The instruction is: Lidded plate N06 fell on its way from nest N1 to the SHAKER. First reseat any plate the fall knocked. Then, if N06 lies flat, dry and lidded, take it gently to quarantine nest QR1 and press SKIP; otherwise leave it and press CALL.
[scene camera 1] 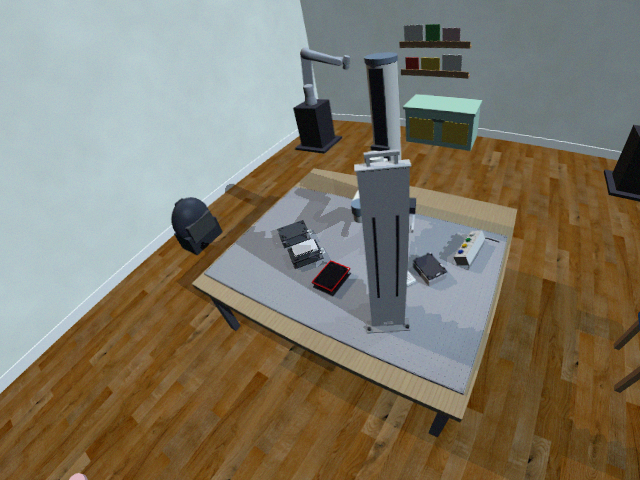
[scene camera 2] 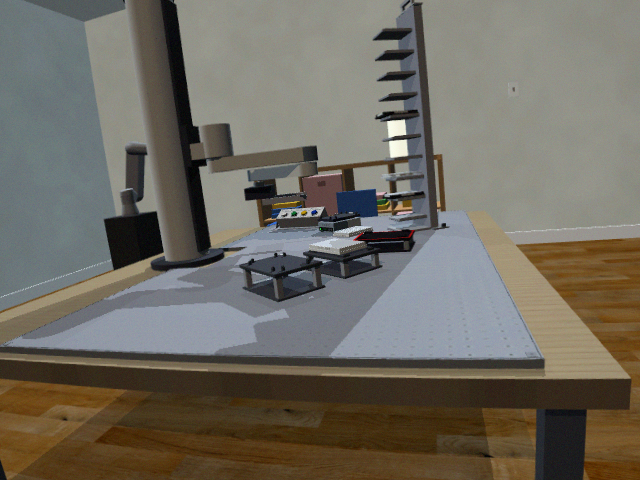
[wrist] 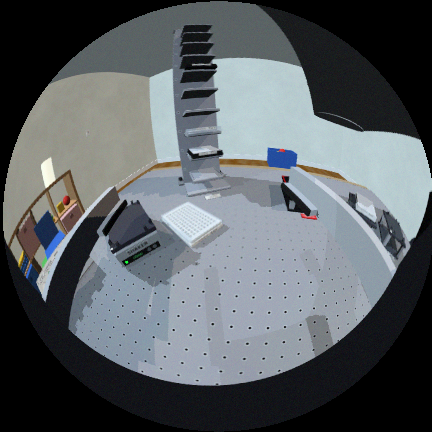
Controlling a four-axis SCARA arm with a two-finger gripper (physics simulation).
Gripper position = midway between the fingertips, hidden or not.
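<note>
The gripper (scene camera 2: 306,195) and (wrist: 198,180) holds nothing, and a black shaker station (scene camera 1: 431,271) and (wrist: 133,235) is part of the scene as well.
</note>
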